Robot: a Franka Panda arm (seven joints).
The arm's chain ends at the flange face. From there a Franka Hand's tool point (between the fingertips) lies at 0.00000 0.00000 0.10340 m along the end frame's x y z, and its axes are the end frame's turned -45 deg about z.
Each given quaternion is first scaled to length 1.
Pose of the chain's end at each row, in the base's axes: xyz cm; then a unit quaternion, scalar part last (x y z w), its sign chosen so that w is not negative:
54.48, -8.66, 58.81, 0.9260, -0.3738, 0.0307, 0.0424
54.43, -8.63, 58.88, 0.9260, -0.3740, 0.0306, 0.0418
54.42, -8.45, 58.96, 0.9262, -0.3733, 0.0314, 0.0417
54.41, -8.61, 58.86, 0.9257, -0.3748, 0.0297, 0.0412
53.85, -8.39, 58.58, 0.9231, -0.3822, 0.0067, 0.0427
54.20, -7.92, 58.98, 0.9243, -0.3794, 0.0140, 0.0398
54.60, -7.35, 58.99, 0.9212, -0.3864, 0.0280, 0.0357
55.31, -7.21, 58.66, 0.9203, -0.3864, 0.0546, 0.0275
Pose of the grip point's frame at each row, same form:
54.74, -9.71, 48.53, 0.9986, 0.0090, 0.0121, 0.0509
54.69, -9.67, 48.60, 0.9986, 0.0088, 0.0123, 0.0503
54.70, -9.49, 48.68, 0.9986, 0.0096, 0.0131, 0.0505
54.66, -9.63, 48.57, 0.9987, 0.0080, 0.0117, 0.0494
53.64, -9.26, 48.28, 0.9991, 0.0001, -0.0102, 0.0420
54.16, -8.79, 48.68, 0.9991, 0.0032, -0.0023, 0.0421
54.85, -8.25, 48.69, 0.9990, -0.0045, 0.0122, 0.0437
56.13, -8.17, 48.40, 0.9981, -0.0048, 0.0399, 0.0463

